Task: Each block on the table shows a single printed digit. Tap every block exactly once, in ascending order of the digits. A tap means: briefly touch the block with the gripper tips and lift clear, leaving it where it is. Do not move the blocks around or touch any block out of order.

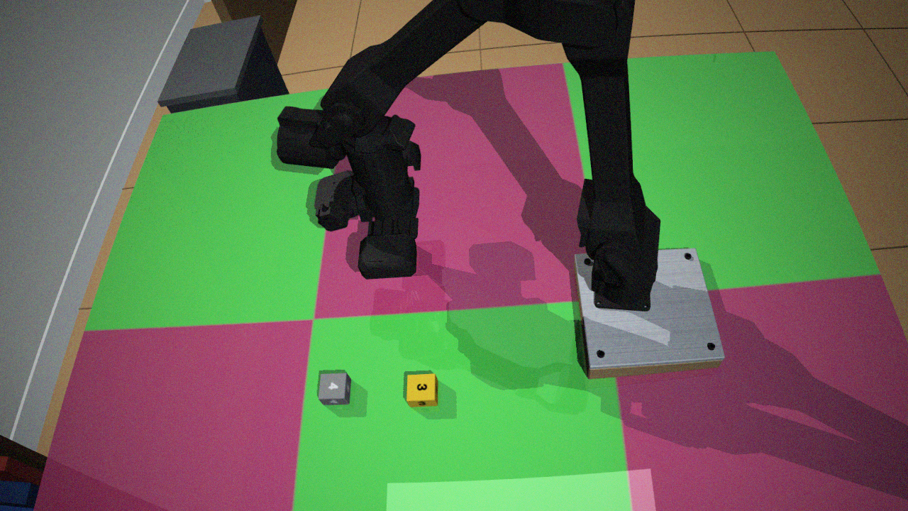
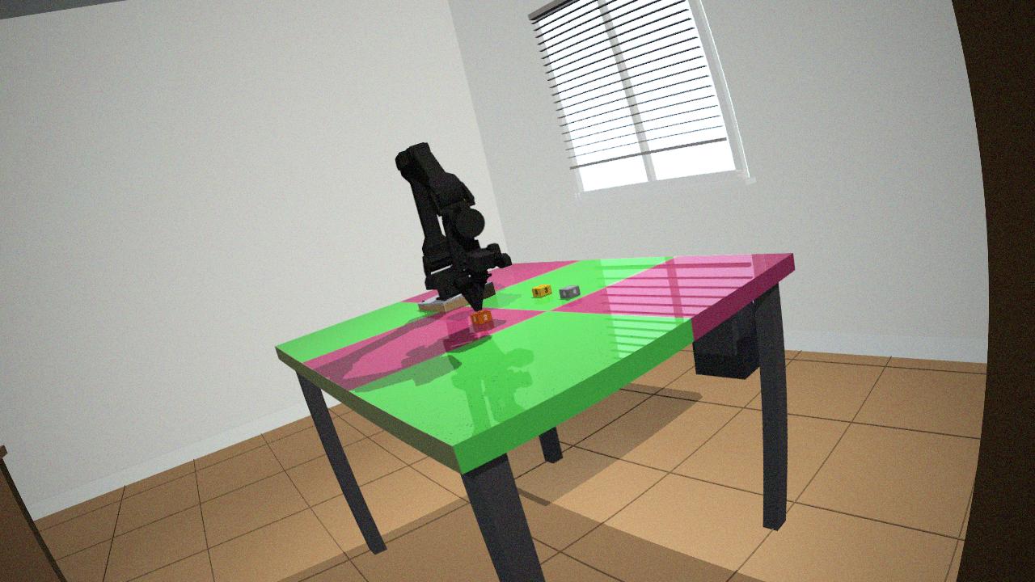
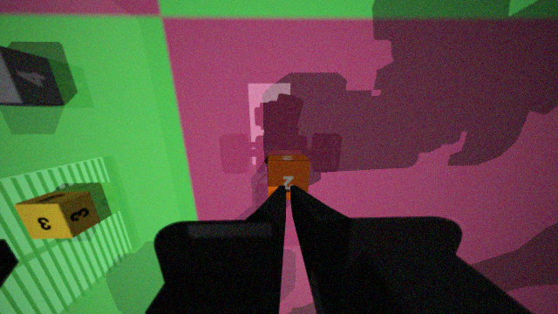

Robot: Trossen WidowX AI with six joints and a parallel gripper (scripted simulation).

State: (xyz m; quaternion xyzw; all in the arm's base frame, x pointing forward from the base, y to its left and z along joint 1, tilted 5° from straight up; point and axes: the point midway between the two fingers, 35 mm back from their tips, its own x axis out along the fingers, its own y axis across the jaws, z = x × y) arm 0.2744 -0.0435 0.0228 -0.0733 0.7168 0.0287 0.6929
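My gripper tip is 19 cm to the right of the yellow block, 5 cm past it and 1 cm above it. From my gripper tip the other things lie so: grey block: 20 cm to the left, 5 cm ahead, 1 cm below.
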